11 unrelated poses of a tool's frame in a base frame.
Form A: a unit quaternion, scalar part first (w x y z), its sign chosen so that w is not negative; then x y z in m.
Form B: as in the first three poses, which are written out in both.
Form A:
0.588 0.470 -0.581 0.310 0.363 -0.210 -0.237
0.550 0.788 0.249 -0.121 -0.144 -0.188 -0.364
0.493 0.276 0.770 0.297 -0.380 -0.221 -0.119
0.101 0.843 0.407 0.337 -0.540 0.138 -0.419
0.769 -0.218 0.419 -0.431 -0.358 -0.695 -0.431
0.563 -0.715 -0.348 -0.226 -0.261 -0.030 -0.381
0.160 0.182 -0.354 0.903 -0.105 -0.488 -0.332
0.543 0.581 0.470 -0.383 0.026 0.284 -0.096
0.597 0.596 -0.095 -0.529 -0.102 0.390 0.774
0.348 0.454 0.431 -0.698 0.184 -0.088 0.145
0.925 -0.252 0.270 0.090 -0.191 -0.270 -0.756
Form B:
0.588 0.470 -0.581 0.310 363 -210 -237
0.550 0.788 0.249 -0.121 -144 -188 -364
0.493 0.276 0.770 0.297 -380 -221 -119
0.101 0.843 0.407 0.337 -540 138 -419
0.769 -0.218 0.419 -0.431 -358 -695 -431
0.563 -0.715 -0.348 -0.226 -261 -30 -381
0.160 0.182 -0.354 0.903 -105 -488 -332
0.543 0.581 0.470 -0.383 26 284 -96
0.597 0.596 -0.095 -0.529 -102 390 774
0.348 0.454 0.431 -0.698 184 -88 145
0.925 -0.252 0.270 0.090 -191 -270 -756

